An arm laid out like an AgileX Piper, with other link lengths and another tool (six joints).
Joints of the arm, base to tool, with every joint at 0 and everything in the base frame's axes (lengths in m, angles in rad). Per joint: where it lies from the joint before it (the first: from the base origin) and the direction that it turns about. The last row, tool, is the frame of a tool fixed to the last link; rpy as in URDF.
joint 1: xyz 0 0 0.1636 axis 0 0 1
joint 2: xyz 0 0 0 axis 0 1 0
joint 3: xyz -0.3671 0 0.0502 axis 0 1 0
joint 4: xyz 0.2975 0 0.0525 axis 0.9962 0 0.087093
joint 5: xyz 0 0 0 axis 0 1 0
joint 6: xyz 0.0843 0 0.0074 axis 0.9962 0 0.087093
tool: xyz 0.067 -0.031 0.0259 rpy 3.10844 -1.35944 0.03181
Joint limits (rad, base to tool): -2.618..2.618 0..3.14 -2.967..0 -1.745..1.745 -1.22..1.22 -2.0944..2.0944
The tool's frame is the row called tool.
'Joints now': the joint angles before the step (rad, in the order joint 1, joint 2, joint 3, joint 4, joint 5, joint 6). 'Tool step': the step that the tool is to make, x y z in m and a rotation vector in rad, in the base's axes. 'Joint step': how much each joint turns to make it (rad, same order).
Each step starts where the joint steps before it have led.
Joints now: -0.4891 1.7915 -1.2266 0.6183 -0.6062 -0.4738
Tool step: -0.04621 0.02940 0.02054 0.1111 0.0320 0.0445
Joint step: -0.0018 -0.1867 0.1159 0.1149 0.1665 -0.0685
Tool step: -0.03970 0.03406 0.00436 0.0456 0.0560 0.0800
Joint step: 0.0000 -0.1623 0.1275 0.0151 0.1315 -0.0351
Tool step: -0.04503 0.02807 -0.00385 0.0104 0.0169 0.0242
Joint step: 0.0001 -0.1493 0.1397 0.0034 0.0372 -0.0114
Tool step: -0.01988 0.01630 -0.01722 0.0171 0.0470 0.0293
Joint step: 0.0038 -0.0674 0.0883 0.0000 0.0354 -0.0163
